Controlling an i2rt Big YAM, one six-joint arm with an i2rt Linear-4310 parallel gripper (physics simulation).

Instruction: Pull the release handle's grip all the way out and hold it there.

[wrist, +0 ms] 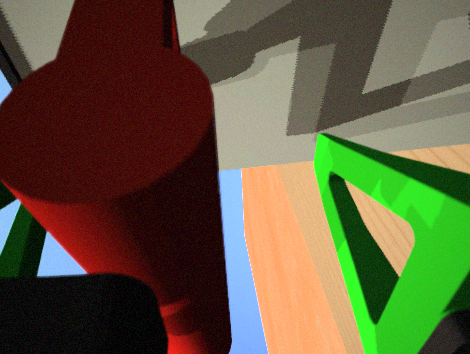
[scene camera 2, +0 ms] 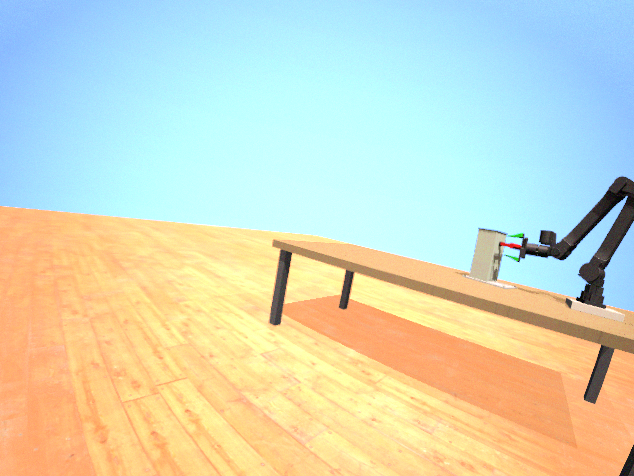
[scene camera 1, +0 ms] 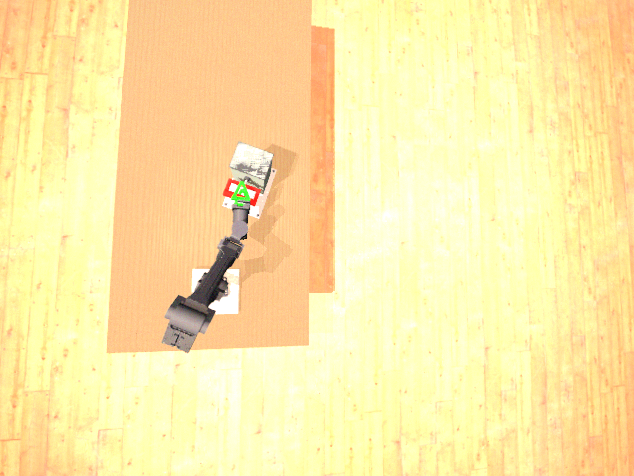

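Note:
The red release handle (scene camera 1: 228, 188) (scene camera 2: 505, 244) (wrist: 185, 240) is a rectangular loop on the front of an upright grey-beige box (scene camera 1: 250, 158) (scene camera 2: 486, 253) (wrist: 250, 120). My gripper (scene camera 1: 241, 192) (scene camera 2: 508, 246) is open, with green fingers level with the handle. In scene camera 2 one finger is above the handle's grip and the other below it. From above, the fingers overlap the middle of the grip. In the wrist view the thick grip stands between the near green finger at the right and part of the other finger at the left. Contact cannot be made out.
The box stands on a white base plate (scene camera 2: 506, 285) on the long wooden table (scene camera 1: 204, 102) (scene camera 2: 389, 263). The arm's white mounting plate (scene camera 1: 231, 302) (scene camera 2: 596, 310) is near the table's end. The table's long edge runs to the right of the box in scene camera 1.

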